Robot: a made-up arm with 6 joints.
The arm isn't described. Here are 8 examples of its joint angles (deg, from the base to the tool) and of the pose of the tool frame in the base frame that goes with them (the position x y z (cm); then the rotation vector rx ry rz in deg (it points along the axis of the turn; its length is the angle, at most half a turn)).
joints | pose
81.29 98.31 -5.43 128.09 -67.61 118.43 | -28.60 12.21 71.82 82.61 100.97 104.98
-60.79 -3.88 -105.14 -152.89 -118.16 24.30 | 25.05 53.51 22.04 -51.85 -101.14 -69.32
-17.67 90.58 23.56 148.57 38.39 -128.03 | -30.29 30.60 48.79 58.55 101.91 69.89
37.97 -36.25 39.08 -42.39 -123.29 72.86 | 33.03 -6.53 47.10 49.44 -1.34 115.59
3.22 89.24 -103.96 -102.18 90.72 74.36 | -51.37 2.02 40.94 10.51 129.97 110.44
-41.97 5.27 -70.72 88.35 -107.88 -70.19 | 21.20 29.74 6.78 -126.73 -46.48 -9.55
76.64 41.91 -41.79 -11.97 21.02 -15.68 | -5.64 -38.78 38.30 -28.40 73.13 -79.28
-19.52 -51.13 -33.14 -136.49 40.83 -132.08 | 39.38 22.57 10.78 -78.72 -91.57 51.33
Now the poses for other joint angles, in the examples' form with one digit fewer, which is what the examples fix.
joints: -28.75 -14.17 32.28 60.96 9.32 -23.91
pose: 28.0 15.8 32.7 101.4 -33.4 -31.5
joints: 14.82 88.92 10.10 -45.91 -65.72 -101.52
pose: -44.0 -9.9 32.4 5.6 9.4 -167.5
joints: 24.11 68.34 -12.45 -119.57 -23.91 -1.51
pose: -42.2 -18.9 32.0 115.2 -83.5 62.1
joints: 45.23 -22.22 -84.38 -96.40 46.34 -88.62
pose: 25.3 -39.3 25.6 -20.3 93.3 -130.4
